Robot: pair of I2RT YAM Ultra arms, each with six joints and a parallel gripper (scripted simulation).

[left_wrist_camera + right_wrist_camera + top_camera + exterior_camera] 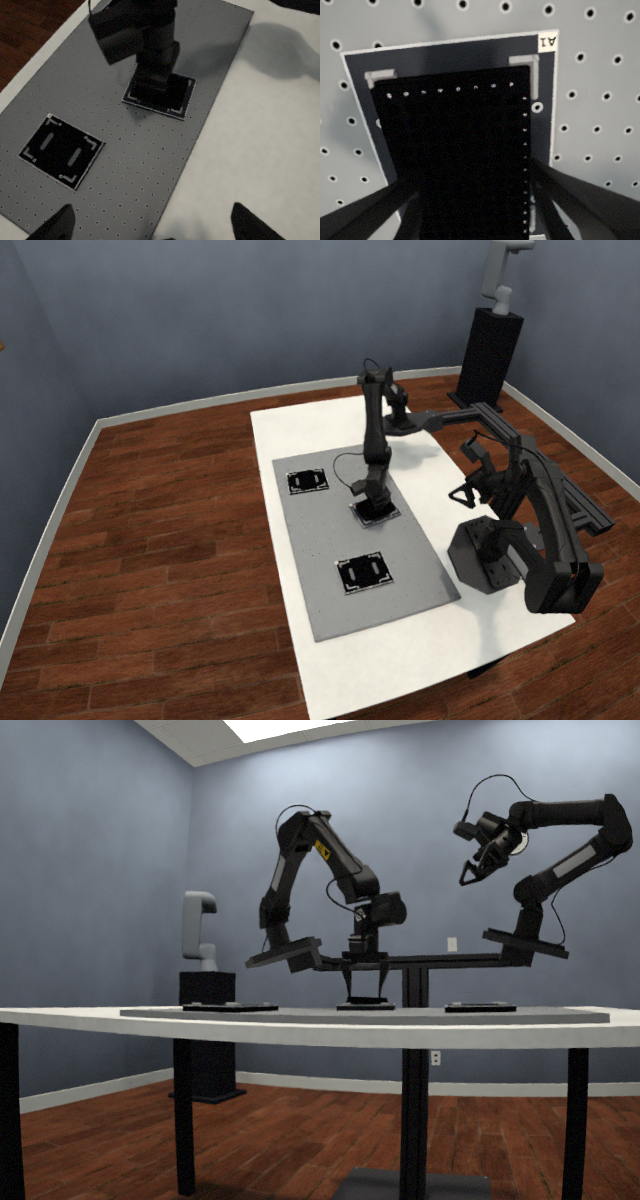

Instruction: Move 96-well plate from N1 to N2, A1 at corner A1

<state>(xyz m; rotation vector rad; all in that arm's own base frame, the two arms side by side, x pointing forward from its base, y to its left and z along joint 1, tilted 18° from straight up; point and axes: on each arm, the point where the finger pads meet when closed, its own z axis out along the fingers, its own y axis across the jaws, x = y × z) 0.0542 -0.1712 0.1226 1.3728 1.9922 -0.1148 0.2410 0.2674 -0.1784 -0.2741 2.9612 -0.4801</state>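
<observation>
The black 96-well plate lies 1 cm to the left of my right hand, 1 cm below it and 1 cm behind it. From my right hand the other things lie so: dark grey nest 3 cm below, 1 cm to the left, 1 cm behind.
</observation>
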